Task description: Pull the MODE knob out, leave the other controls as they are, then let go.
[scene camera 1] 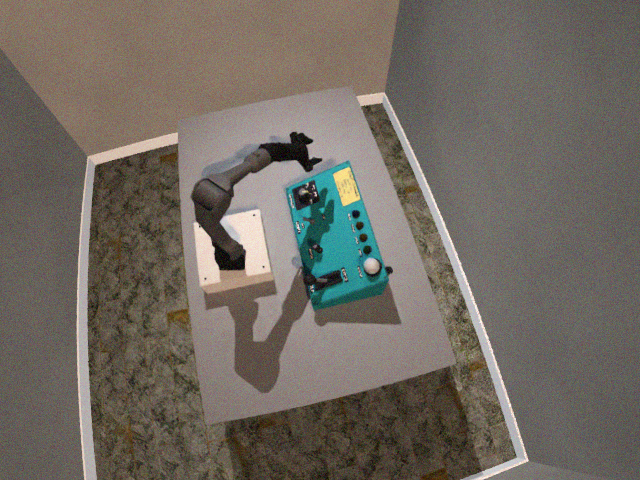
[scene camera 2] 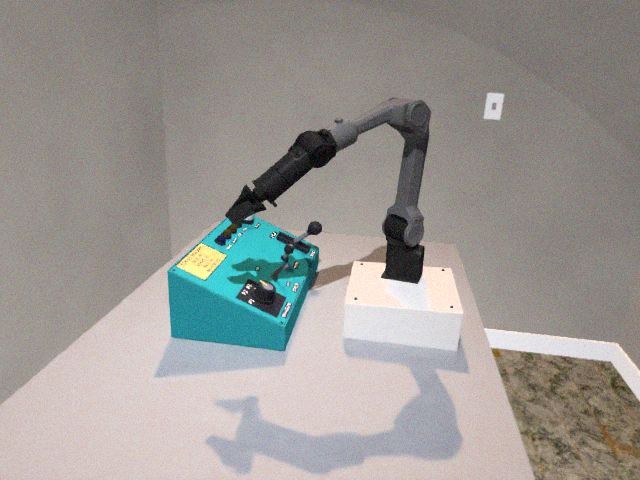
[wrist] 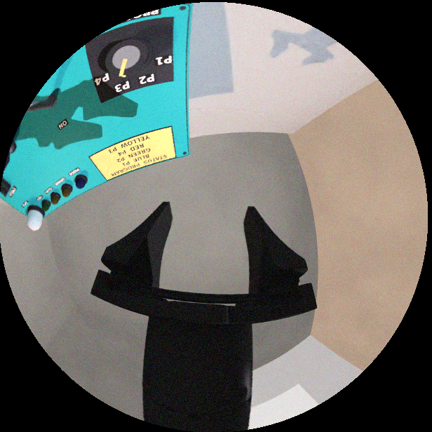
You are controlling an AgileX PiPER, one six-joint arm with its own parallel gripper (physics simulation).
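Note:
The teal console (scene camera 1: 338, 232) (scene camera 2: 222, 315) (wrist: 150, 114) has a sloped top. A small dark knob (scene camera 1: 316, 248) (scene camera 2: 288, 249) stands near the middle of its low edge; its label is too blurred to read, so I cannot confirm it is MODE. A round selector knob (scene camera 1: 306, 193) (scene camera 2: 265, 291) (wrist: 126, 56) with P1 to P4 marks sits at one end, its pointer near P3. My gripper (scene camera 1: 316, 149) (scene camera 2: 238, 211) (wrist: 207, 211) is open and empty, raised near the selector end of the console, apart from every control.
A ball-ended lever (scene camera 1: 309, 279) (scene camera 2: 314, 227) rises at the console's far end from my gripper. A white dome (scene camera 1: 371, 266) (wrist: 34, 219) and several small lamps line the high edge, beside a yellow card (scene camera 1: 346, 186) (scene camera 2: 201, 261) (wrist: 135, 152). The arm's white base (scene camera 1: 258, 232) (scene camera 2: 400, 325) stands beside the console.

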